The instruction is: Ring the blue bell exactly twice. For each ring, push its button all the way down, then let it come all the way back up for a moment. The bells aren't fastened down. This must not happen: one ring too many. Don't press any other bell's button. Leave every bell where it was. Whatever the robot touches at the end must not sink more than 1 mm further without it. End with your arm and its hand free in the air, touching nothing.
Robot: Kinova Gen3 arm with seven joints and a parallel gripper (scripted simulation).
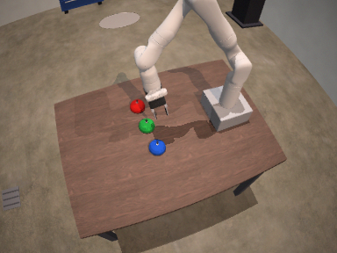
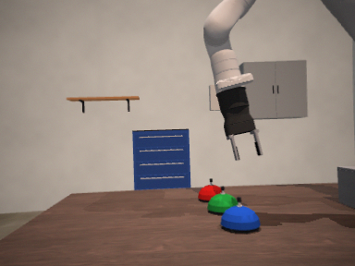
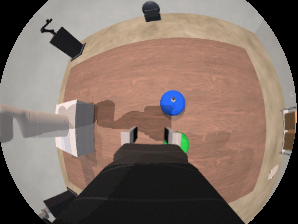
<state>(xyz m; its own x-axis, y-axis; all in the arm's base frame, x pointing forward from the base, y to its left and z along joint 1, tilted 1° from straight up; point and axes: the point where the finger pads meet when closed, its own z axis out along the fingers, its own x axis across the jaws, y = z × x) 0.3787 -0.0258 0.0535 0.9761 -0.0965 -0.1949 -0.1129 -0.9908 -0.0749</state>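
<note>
My gripper is now 50 mm short of the blue bell, 80 mm to the right of it and 120 mm above it. The rest, counted from my hand: red bell: 50 mm ahead, 190 mm to the right, 120 mm below; green bell: 50 mm ahead, 50 mm to the right, 120 mm below.
</note>
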